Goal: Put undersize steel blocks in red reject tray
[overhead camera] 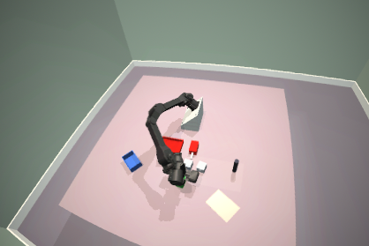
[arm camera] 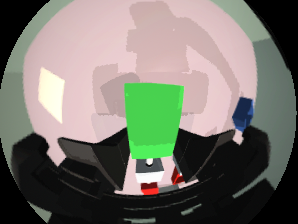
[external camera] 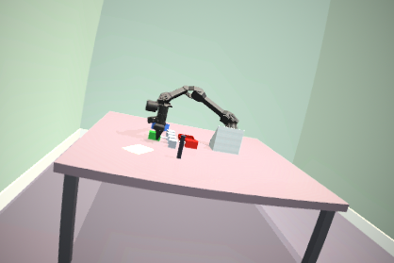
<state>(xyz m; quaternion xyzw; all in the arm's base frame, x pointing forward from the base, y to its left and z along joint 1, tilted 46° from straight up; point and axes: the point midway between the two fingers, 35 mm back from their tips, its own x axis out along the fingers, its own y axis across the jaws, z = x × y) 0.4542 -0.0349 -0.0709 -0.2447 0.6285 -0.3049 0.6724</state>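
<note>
Right now the green GO gauge is 2 cm above my gripper tip and 1 cm behind it. Round my gripper tip: blue tray: 33 cm to the right, 3 cm behind; then small red piece: 18 cm behind, 2 cm to the left, 1 cm above; then cream sheet: 24 cm to the left, 10 cm ahead, 1 cm below.
</note>
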